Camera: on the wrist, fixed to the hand. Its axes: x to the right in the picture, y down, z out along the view.
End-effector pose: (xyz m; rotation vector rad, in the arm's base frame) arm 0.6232 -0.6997 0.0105 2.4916 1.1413 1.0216
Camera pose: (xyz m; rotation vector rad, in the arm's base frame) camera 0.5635 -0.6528 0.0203 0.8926 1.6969 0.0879
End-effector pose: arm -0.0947 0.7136 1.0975 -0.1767 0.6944 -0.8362
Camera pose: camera -0.1549 0.6684 1.0834 -1.4033 0.1083 -1.8993
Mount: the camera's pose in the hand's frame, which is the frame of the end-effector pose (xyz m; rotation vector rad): 0.0120 -0.0620 -0.0433 -0.4669 -0.5498 -1.4840
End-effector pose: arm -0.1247 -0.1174 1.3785 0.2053 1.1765 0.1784
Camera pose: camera -0.1584 -0.1716 1.3362 -0.9774 0.4777 -0.8582
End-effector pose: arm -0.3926 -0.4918 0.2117 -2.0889 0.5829 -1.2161
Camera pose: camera -0.4216 -0.4698 0.2791 2.4243 0.9998 0.8000
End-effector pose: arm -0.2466 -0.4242 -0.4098 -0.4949 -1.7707 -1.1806
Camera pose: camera -0.2775 -0.4924 -0.4258 -0.3474 1.7511 2.0161
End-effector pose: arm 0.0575 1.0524 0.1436 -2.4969 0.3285 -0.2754
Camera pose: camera 0.0678 1.0746 0.2162 2.4885 1.8154 0.0379
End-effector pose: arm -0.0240 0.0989 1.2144 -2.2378 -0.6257 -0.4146
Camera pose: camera -0.0526 0.1068 1.2850 1.6397 2.3918 0.5888
